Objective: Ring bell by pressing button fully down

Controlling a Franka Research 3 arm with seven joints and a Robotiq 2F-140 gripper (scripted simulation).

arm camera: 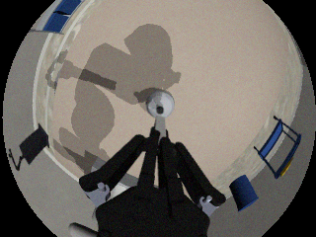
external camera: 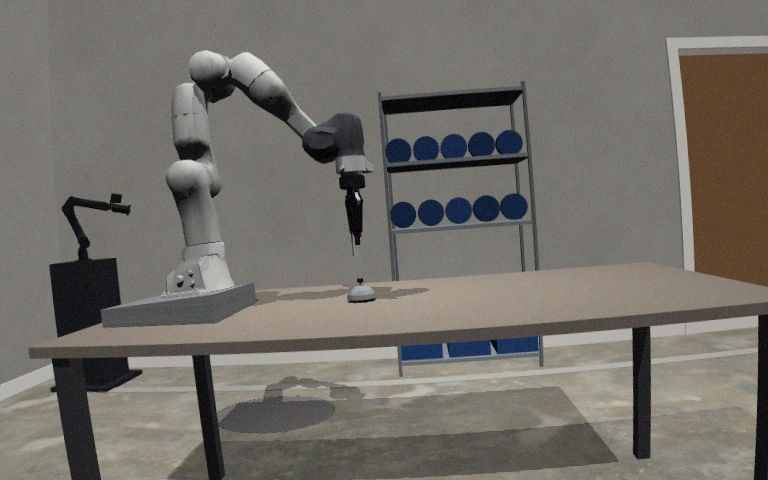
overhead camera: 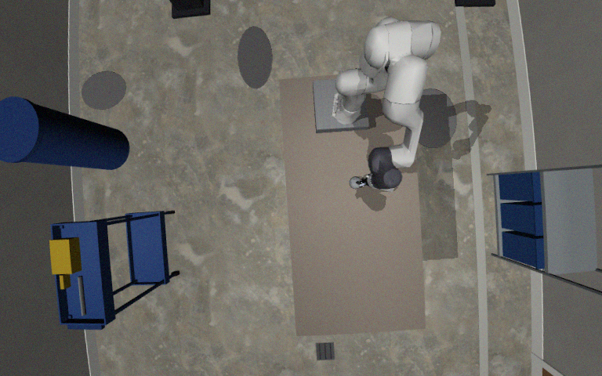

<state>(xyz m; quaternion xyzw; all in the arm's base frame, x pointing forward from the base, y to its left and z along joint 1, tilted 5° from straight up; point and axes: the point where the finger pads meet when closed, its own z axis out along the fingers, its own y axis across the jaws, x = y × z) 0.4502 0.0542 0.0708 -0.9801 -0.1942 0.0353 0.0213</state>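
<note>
Now: hand 110 mm above the bell button. Round my hand: bell 130 mm below.
</note>
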